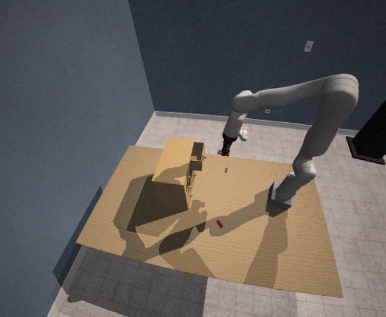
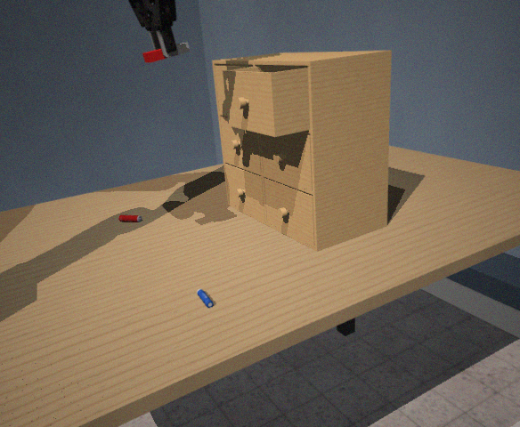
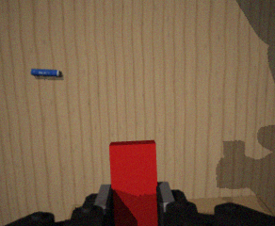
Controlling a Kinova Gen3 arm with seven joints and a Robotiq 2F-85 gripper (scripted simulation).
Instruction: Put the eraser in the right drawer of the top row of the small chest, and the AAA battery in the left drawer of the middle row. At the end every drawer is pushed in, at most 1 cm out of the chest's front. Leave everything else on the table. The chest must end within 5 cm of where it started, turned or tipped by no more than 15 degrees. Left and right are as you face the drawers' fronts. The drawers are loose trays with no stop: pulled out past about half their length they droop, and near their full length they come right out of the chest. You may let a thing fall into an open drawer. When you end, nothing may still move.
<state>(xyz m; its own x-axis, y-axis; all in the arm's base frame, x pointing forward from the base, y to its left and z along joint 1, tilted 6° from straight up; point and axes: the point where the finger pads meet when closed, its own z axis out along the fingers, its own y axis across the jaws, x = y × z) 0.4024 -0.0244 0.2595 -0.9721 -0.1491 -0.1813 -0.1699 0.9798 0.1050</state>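
Right now the white eraser is 10 mm ahead of my hand and 10 mm below it. Also, from my hand: AAA battery: 20 mm behind, 140 mm to the right, 350 mm below; then dark red battery: 70 mm behind, 260 mm to the left, 350 mm below.
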